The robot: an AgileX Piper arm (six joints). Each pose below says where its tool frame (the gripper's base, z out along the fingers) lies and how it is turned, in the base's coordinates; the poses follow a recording.
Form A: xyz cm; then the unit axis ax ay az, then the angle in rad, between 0 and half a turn.
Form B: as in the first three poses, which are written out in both.
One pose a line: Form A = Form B
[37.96, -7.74, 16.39, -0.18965, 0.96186, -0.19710, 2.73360] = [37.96, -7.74, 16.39, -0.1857, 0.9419, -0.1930, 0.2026]
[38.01, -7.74, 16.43, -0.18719, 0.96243, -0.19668, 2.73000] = [38.01, -7.74, 16.43, -0.1832, 0.9421, -0.1925, 0.2043]
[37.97, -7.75, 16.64, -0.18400, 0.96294, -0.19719, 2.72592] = [37.97, -7.75, 16.64, -0.1800, 0.9422, -0.1929, 0.2063]
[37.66, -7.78, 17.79, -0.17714, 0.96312, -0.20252, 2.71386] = [37.66, -7.78, 17.79, -0.1731, 0.9412, -0.1979, 0.2122]
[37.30, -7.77, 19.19, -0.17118, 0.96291, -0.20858, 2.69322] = [37.30, -7.77, 19.19, -0.1669, 0.9388, -0.2034, 0.2223]
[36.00, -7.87, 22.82, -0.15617, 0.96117, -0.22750, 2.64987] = [36.00, -7.87, 22.82, -0.1515, 0.9323, -0.2207, 0.2434]
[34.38, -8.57, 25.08, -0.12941, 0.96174, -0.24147, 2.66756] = [34.38, -8.57, 25.08, -0.1258, 0.9349, -0.2347, 0.2348]
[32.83, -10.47, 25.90, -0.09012, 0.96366, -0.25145, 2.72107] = [32.83, -10.47, 25.90, -0.0881, 0.9424, -0.2459, 0.2087]
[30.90, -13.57, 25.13, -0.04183, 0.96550, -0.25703, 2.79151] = [30.90, -13.57, 25.13, -0.0412, 0.9507, -0.2531, 0.1741]
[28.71, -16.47, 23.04, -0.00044, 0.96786, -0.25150, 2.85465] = [28.71, -16.47, 23.04, -0.0004, 0.9579, -0.2489, 0.1430]
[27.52, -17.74, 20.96, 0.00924, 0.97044, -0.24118, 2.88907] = [27.52, -17.74, 20.96, 0.0092, 0.9627, -0.2393, 0.1259]
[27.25, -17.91, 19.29, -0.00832, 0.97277, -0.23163, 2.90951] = [27.25, -17.91, 19.29, -0.0083, 0.9662, -0.2301, 0.1158]
